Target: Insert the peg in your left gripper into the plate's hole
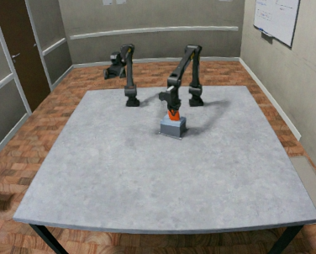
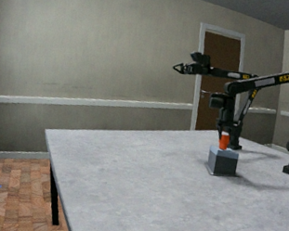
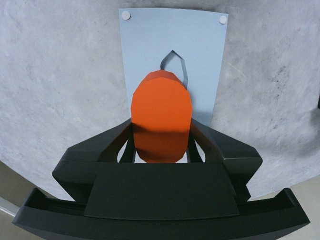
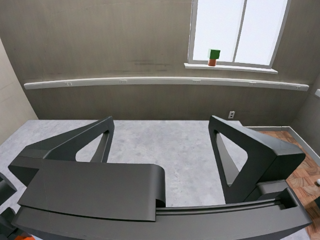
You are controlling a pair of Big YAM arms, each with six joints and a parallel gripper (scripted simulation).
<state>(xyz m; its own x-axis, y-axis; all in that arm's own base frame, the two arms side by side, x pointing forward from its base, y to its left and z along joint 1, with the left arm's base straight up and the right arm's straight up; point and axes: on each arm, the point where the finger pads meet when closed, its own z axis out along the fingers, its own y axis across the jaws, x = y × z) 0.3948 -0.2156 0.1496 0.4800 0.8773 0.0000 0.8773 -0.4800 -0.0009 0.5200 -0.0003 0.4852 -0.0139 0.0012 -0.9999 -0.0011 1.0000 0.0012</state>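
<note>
Right now my left hand is 20 mm above the orange peg. The rest, counted from my left hand: light blue plate: 20 mm behind, 10 mm to the right, 70 mm below; grey box: 20 mm behind, 10 mm to the right, 110 mm below.
</note>
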